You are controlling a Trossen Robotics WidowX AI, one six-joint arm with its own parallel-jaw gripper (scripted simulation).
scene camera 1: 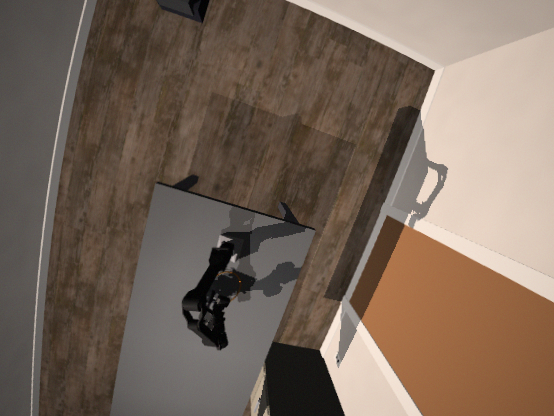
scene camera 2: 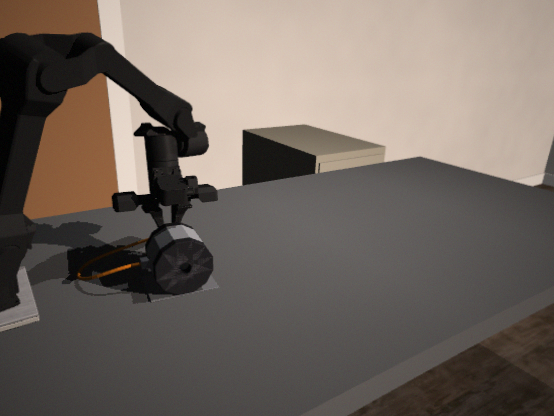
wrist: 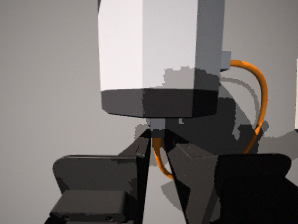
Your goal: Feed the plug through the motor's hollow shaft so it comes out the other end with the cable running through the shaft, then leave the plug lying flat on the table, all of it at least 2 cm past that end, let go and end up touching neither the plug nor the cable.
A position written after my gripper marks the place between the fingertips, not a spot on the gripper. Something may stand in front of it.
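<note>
That's my gripper I can see at [scene camera 2: 170, 240], and the wrist view has my gripper [wrist: 156, 133] too.
</note>
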